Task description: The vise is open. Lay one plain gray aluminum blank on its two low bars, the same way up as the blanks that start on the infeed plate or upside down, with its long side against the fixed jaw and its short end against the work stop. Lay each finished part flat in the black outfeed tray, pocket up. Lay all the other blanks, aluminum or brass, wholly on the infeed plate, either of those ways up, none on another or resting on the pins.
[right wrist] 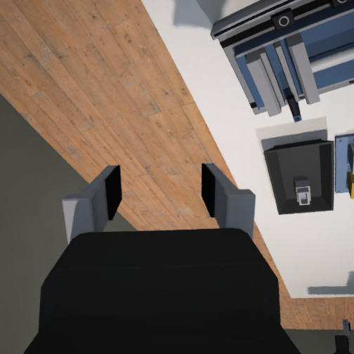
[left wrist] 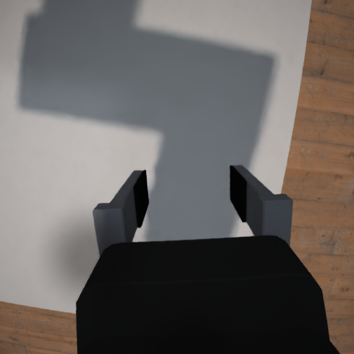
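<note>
My left gripper (left wrist: 188,184) is open and empty above the pale table. My right gripper (right wrist: 161,180) is open and empty, over the wooden floor left of the table in the right wrist view. The vise (right wrist: 303,70) shows at upper right there, its thin bars bare between gray jaws. A short dark stop (right wrist: 293,106) is at its lower end. Below it, the black outfeed tray (right wrist: 275,180) holds a gray part (right wrist: 303,194), pocket up. The blue infeed plate (right wrist: 341,170) is cut off by the right edge; a yellow brass piece (right wrist: 352,186) and a dark piece partly show on it.
The pale table (left wrist: 75,165) (right wrist: 270,240) has wooden floor (left wrist: 325,125) (right wrist: 100,90) along its edges. An arm shadow falls across the table in the left wrist view. A small dark device with a gray tip (right wrist: 345,327) shows at the lower right corner of the right wrist view.
</note>
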